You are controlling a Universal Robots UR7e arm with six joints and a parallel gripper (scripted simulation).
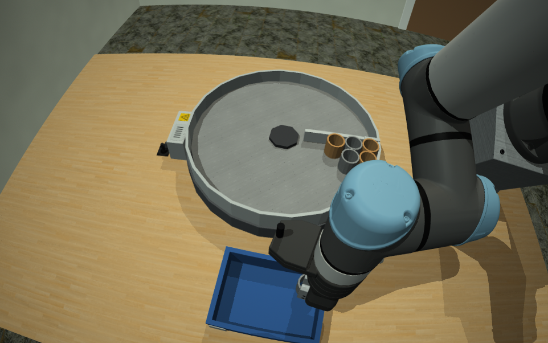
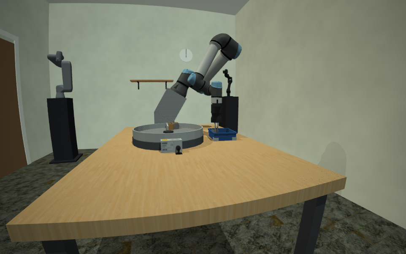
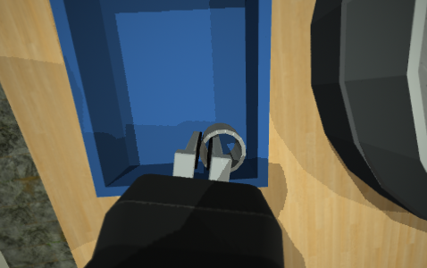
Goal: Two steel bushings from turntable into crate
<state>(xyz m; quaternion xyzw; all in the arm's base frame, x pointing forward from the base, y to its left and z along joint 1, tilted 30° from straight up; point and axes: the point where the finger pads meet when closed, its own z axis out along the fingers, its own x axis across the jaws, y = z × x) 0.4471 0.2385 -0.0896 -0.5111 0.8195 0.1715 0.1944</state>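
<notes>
Now: hand 6 cm short of the blue crate, 1 cm to the right of it and 2 cm above it. The rest, counted from my hand: turntable (3 cm ahead, 34 cm to the right).
</notes>
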